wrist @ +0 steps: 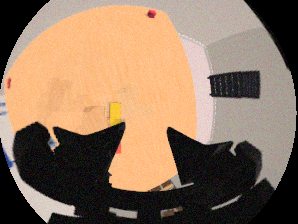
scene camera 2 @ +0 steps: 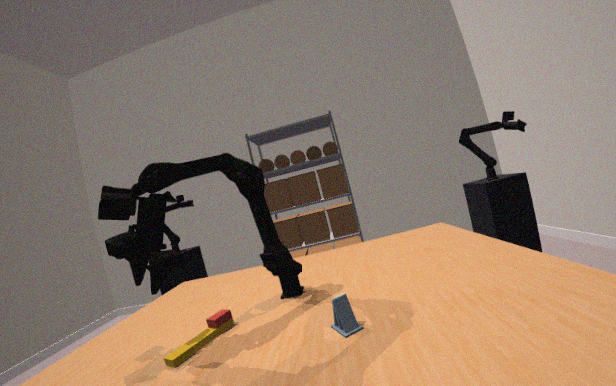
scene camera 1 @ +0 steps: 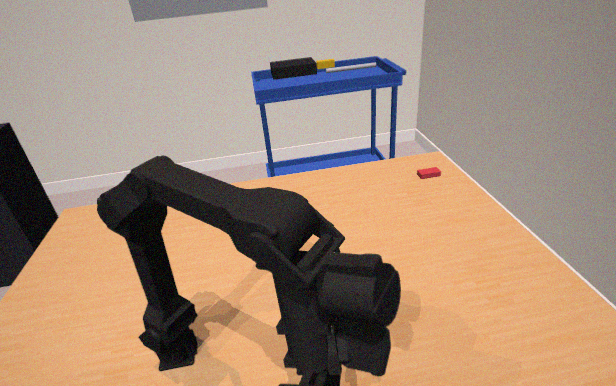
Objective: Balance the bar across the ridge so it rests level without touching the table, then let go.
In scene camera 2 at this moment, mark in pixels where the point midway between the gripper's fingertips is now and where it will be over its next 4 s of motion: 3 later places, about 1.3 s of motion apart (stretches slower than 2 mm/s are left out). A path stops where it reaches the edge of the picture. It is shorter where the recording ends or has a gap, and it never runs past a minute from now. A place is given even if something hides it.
The gripper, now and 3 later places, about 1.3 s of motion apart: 146,289; 195,333; 194,331; 186,296
